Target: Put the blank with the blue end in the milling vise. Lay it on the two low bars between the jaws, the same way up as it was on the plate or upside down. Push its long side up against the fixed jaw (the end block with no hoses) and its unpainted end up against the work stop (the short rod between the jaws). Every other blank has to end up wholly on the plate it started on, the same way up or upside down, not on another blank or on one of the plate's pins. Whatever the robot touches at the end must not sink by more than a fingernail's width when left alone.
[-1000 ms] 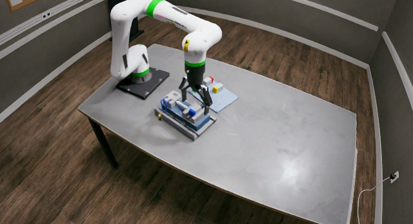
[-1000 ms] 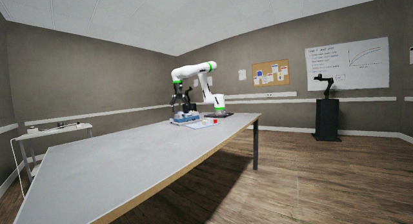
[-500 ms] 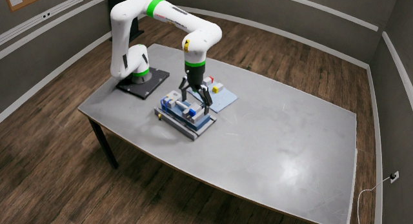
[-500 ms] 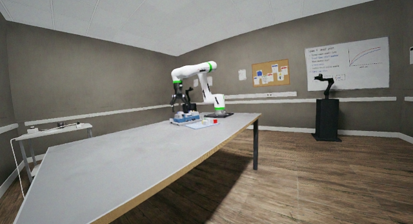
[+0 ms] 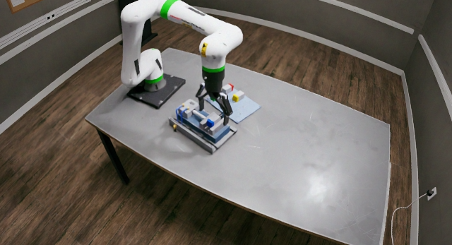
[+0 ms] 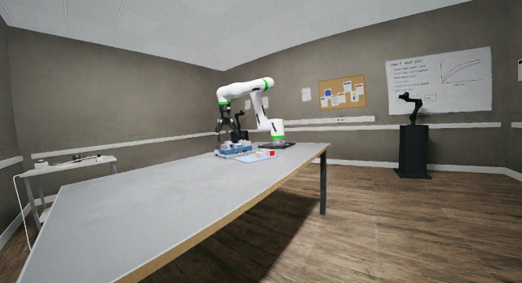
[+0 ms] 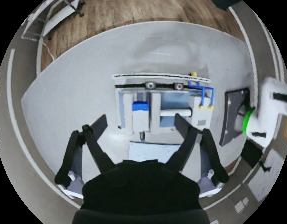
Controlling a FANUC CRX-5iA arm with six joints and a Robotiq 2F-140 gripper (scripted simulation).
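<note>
Now: hand 3 cm short of the plain end block, 1 cm to the left of it and 6 cm above it. From my hand the other things lie so: yellow-ended blank: 2 cm ahead, 30 cm to the left, 11 cm below; red-ended blank: 6 cm behind, 34 cm to the left, 11 cm below; light blue plate: 26 cm to the left, 13 cm below.
</note>
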